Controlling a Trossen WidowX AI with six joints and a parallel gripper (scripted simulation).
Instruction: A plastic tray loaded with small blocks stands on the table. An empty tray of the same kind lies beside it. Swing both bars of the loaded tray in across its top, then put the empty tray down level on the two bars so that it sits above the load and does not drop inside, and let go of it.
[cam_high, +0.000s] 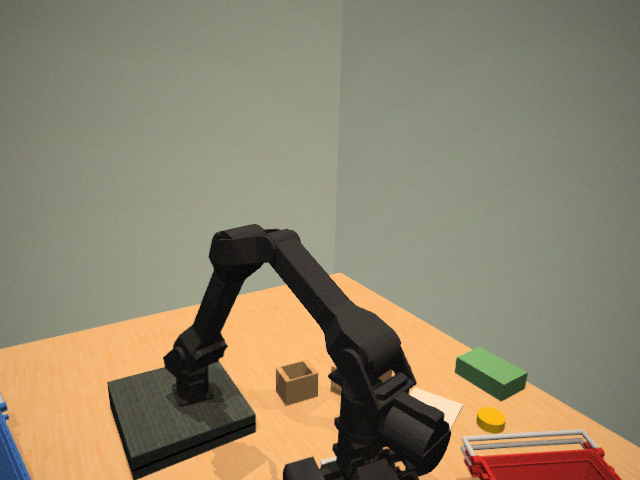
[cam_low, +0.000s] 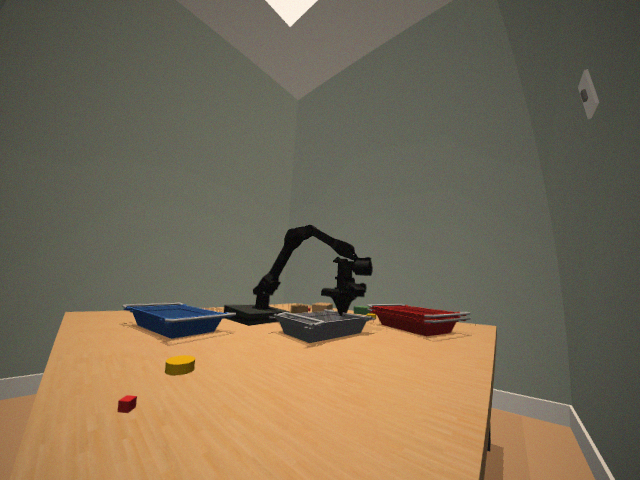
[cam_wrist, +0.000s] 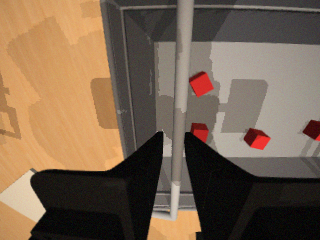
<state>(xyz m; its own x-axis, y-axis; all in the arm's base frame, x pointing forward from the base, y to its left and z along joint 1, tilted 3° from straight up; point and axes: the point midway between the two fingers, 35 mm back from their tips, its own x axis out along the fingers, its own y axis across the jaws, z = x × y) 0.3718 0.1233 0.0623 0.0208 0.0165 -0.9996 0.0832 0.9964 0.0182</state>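
My gripper tip is now 31 cm past the blue tray, 49 cm to the left of it and 1 cm above it. Round my gripper tip: brown box: 34 cm behind, 8 cm to the left, 4 cm below; then white sheet: 16 cm behind, 27 cm to the left, 5 cm below; then brown block: 31 cm behind, 21 cm to the left, 2 cm below.
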